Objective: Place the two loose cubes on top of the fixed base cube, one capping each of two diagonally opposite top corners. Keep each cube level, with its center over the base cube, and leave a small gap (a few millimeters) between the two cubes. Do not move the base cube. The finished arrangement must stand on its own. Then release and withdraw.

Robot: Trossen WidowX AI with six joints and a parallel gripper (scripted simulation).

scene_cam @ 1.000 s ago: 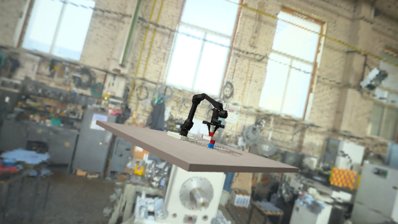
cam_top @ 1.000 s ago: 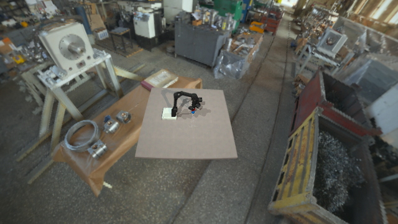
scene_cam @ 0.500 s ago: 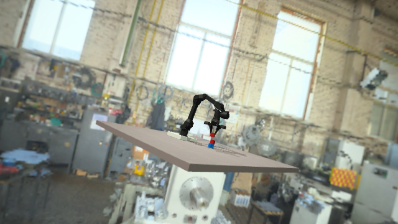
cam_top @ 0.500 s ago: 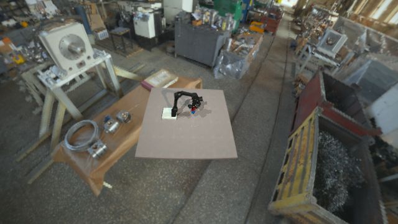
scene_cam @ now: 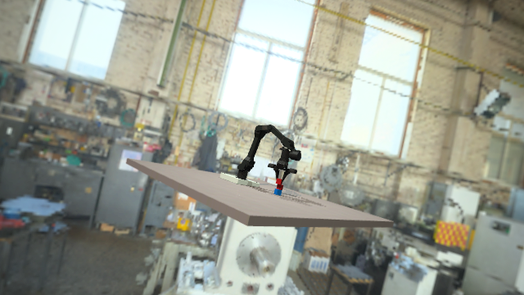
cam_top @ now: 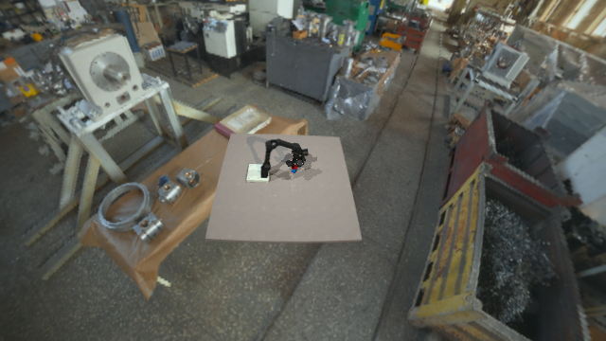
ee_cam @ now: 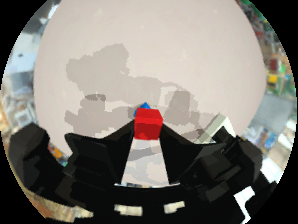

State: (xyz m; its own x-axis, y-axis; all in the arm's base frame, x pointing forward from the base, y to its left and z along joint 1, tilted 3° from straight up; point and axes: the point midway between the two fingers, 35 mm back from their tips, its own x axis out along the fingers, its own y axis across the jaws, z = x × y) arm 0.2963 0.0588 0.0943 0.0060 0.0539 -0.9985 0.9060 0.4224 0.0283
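The blue base cube is 1 cm behind my gripper tip, 2 cm to the left of it and 7 cm below it.
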